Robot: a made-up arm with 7 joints. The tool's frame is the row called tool. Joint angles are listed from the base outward.
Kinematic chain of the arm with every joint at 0, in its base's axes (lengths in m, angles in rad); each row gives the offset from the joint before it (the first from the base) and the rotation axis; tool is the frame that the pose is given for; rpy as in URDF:
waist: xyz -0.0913 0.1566 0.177 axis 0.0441 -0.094 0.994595
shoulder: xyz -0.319 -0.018 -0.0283 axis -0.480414 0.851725 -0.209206
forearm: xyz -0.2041 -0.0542 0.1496 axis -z
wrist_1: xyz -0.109 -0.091 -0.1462 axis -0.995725 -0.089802 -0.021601
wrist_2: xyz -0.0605 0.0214 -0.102 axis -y
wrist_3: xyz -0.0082 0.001 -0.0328 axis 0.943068 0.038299 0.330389
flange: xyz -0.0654 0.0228 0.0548 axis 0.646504 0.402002 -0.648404
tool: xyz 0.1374 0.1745 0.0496 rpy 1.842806 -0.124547 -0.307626
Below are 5 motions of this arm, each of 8 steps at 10 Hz.
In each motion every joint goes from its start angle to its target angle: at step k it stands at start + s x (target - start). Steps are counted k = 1, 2, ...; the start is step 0. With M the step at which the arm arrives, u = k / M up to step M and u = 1 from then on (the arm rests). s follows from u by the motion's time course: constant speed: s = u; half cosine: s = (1 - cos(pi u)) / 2; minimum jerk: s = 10 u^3 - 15 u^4 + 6 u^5.
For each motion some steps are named. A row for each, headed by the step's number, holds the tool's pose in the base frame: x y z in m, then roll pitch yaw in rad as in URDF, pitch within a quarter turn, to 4 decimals.
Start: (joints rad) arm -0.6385 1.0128 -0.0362 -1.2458 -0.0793 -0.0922 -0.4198
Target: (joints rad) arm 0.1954 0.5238 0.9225 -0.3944 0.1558 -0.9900 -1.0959
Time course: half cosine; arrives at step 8
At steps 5, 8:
5: -0.5885 0.4317 0.0994 0.6795 0.0046 -0.4980
8: -0.6573 0.1778 -0.0678 0.1241 0.0411 -0.3622

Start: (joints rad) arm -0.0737 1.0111 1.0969 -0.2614 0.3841 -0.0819 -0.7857
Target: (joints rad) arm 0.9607 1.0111 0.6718 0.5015 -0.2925 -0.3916 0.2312
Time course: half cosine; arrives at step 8
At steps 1, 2, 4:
1: -0.5319 0.3624 0.0864 0.3137 -0.3532 -0.4883
2: -0.5675 0.3010 0.0905 0.3576 -0.3119 -0.4863
4: -0.6155 0.0458 0.0992 0.3557 -0.2311 -0.4344

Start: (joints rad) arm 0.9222 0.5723 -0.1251 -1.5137 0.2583 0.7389 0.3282
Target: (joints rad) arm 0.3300 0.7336 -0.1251 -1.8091 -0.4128 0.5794 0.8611
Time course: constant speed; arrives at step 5
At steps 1, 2, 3, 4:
1: -0.3592 -0.3278 0.3627 -2.0290 0.7200 1.1850
2: -0.4060 -0.2572 0.3467 -1.7476 0.7358 1.3878
3: -0.4501 -0.1803 0.3335 -1.4828 0.6803 1.5718
4: -0.4890 -0.0968 0.3253 -1.2705 0.5682 1.7045

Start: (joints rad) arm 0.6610 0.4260 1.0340 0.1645 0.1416 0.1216 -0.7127
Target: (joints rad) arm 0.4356 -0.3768 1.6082 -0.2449 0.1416 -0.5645 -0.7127
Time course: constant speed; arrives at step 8
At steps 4, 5, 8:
4: -0.4932 0.0885 -0.0115 1.1827 -0.5264 -0.4921
5: -0.4613 0.1051 -0.0098 1.2666 -0.5033 -0.6479
8: -0.3709 0.1345 0.0098 1.4619 -0.3121 -1.0468

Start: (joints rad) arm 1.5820 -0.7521 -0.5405 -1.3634 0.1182 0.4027 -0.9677
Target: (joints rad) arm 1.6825 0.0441 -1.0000 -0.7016 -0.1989 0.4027 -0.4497
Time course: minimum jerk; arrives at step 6
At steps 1, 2, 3, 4, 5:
1: 0.2241 -0.5591 -0.0667 -2.5163 -1.1980 1.2949
2: 0.2256 -0.5627 0.0022 -3.1164 -1.1168 1.9003
3: 0.2107 -0.5519 0.1085 2.7266 -0.7777 2.3693
4: 0.1781 -0.5247 0.1946 2.5908 -0.3752 2.5590
5: 0.1535 -0.5037 0.2336 2.5595 -0.1298 2.6368

